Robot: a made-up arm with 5 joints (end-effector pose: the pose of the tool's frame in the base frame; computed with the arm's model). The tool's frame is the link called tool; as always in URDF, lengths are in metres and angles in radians. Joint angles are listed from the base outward.
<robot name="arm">
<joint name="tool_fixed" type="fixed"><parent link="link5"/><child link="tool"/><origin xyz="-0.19 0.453 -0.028" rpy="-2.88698 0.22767 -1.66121"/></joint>
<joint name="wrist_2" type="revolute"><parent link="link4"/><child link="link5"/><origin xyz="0.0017 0.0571 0.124" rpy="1.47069 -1.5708 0"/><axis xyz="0 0 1"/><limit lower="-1.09" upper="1.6"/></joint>
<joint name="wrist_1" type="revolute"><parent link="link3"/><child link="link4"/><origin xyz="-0.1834 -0.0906 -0.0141" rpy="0 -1.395 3.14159"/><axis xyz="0 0 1"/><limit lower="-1.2" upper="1.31"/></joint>
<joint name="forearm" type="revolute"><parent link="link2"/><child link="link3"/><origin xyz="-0.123 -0.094 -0.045" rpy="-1.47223 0.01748 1.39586"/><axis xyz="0 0 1"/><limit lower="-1.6" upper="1.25"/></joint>
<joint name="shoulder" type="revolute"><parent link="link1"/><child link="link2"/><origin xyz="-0.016 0.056 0.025" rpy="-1.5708 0 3.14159"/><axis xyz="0 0 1"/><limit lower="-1.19" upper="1.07"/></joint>
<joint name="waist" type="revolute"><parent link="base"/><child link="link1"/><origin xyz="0.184 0.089 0.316" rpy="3.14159 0 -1.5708"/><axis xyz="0 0 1"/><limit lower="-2.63" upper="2.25"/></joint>
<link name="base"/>
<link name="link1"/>
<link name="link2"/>
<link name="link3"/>
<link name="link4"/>
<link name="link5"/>
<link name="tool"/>
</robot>
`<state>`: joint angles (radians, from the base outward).
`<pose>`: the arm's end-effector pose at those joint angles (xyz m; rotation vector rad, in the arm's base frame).
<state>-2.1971 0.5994 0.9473 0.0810 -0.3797</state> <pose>-0.0621 -0.1592 0.4909 -0.2568 0.4443 1.4272</pose>
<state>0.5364 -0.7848 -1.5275 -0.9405 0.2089</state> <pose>-0.3992 -0.1091 -0.0944 0.8897 -1.1570 0.9866</pose>
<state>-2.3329 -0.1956 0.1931 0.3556 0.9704</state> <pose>0.1596 0.2447 -0.2967 -0.4075 -1.5108 0.3210</pose>
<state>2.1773 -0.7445 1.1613 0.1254 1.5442</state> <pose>-0.2471 -0.1907 0.3124 1.4388 -0.1403 0.9810</pose>
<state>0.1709 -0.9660 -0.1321 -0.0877 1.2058</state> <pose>0.0799 -0.5224 0.0478 2.2261 0.2861 1.5492</pose>
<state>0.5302 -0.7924 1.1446 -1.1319 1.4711</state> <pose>0.3615 -0.3937 0.1839 0.7871 -0.3171 2.5569</pose>
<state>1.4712 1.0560 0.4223 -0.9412 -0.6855</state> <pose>0.1147 -0.2503 0.4810 2.3029 0.5241 -1.4312</pose>
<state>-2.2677 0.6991 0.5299 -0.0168 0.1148</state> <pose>-0.2518 -0.0632 0.3126 -0.8224 0.2114 1.1338</pose>
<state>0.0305 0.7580 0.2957 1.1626 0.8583</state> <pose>0.2221 0.5355 -0.1271 -0.6841 -0.3712 -1.0130</pose>
